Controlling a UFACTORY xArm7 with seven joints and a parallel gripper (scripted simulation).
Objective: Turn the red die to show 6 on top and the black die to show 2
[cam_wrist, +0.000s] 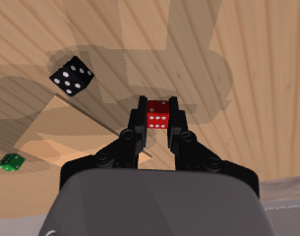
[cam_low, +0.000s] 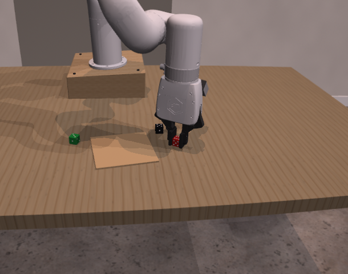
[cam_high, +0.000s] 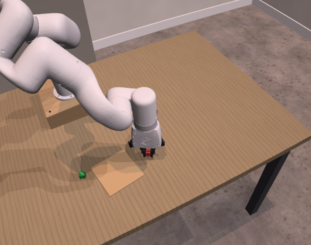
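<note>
Right now my hand is 1 cm above the red die. Round my hand: tan mat: 13 cm to the right, 2 cm below, 2 cm ahead; green die: 25 cm to the right, 2 cm behind, 1 cm below; black die: 7 cm behind, 4 cm to the right, 1 cm below.
</note>
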